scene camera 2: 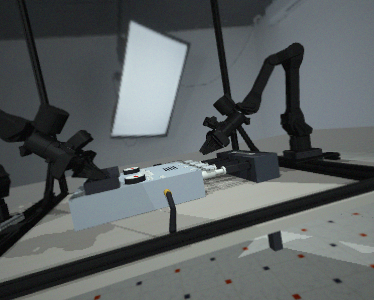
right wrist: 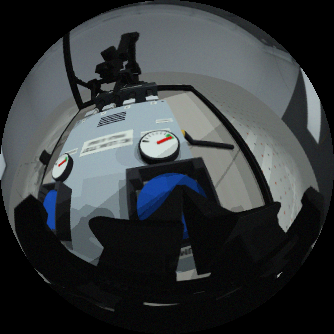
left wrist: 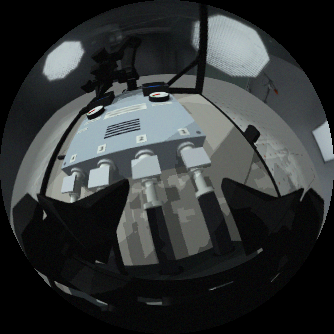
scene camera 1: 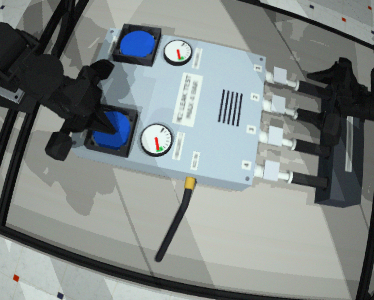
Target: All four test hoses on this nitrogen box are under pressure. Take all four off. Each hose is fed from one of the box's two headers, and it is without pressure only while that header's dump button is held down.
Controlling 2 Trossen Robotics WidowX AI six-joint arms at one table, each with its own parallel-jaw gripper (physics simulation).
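Frame: origin at the left arm's base, x ahead, y left, z up, level; millimetres.
Seen in the pictures: left gripper, fingertip midpoint: (scene camera 2: 201, 153) (right wrist: 101, 97) (left wrist: 176, 183) (scene camera 1: 302, 92); right gripper, fingertip midpoint: (scene camera 2: 105, 178) (right wrist: 179, 188) (left wrist: 97, 98) (scene camera 1: 114, 132); left arm's base, origin of the base link: (scene camera 2: 301, 149) (right wrist: 134, 82); right arm's base, origin of the base link: (left wrist: 132, 88).
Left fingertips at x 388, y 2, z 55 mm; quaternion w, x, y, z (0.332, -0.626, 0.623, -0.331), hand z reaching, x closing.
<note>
Offsets run from my left fingertips to a thing's top centre. "spot": to the spot under its first point.
The blue-grey nitrogen box {spot: dx +104, dy +190, dz -23 mm} (scene camera 1: 220, 155) (scene camera 2: 185, 187) has hose 1 {spot: dx -30, dy -52, dz -39 mm} (scene camera 1: 312, 87) (left wrist: 215, 225), hose 2 (scene camera 1: 306, 114) (left wrist: 157, 230), hose 3 {spot: dx -64, dy +84, dz -39 mm} (scene camera 1: 310, 146) and hose 4 {spot: dx -81, dy +153, dz -39 mm} (scene camera 1: 307, 179) on its ports. My right gripper (scene camera 1: 114, 131) (scene camera 2: 107, 176) (right wrist: 179, 188) is shut and empty, its tips at the lower blue button {dx +302, dy +237, dz -7 mm} (scene camera 1: 106, 138) (right wrist: 154, 196) of scene camera 1; contact is unclear. The gauge {spot: dx +230, dy +218, dz -8 mm} (scene camera 1: 150, 137) (right wrist: 152, 151) beside it has its needle at green. The upper button {dx +348, dy +52, dz -7 mm} (scene camera 1: 137, 44) is untouched; its gauge (scene camera 1: 175, 50) also reads green. My left gripper (scene camera 2: 202, 151) (left wrist: 176, 183) is open above hoses 1 and 2.
A dark block {spot: dx -157, dy +137, dz -23 mm} (scene camera 1: 340, 185) (scene camera 2: 265, 167) holds the hoses' far ends. A black supply hose {spot: dx +126, dy +331, dz -89 mm} (scene camera 1: 175, 222) (scene camera 2: 173, 215) with a brass fitting {spot: dx +132, dy +254, dz -54 mm} (scene camera 1: 190, 183) leaves the box's lower side in scene camera 1. Black frame rails {spot: dx +123, dy +456, dz -96 mm} (scene camera 1: 150, 272) (scene camera 2: 150, 244) border the table.
</note>
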